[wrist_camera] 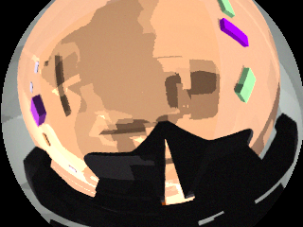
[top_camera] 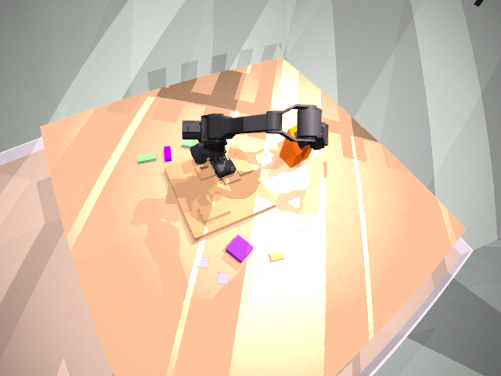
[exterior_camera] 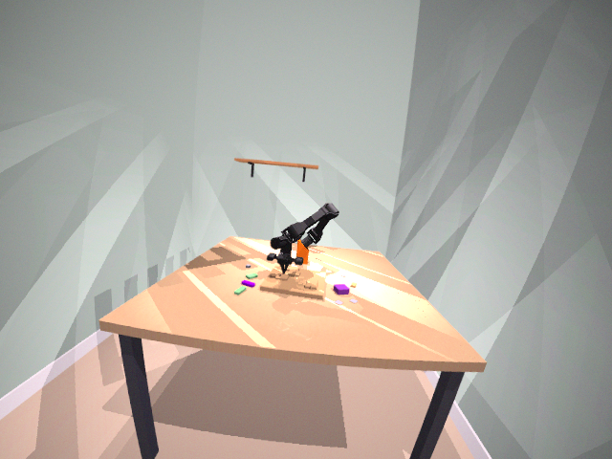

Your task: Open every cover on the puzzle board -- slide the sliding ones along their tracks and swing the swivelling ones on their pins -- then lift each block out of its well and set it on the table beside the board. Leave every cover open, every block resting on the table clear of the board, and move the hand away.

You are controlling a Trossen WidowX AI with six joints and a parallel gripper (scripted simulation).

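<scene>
My gripper tip is now 20 mm short of the tan puzzle board, 70 mm to the right of it and 10 mm above it. Also, from my gripper tip: orange block 40 mm ahead, 370 mm to the left, 20 mm below; purple block 100 mm ahead, 170 mm to the right, 20 mm below; mint-green block 170 mm ahead, 200 mm to the right, 20 mm below.
</scene>
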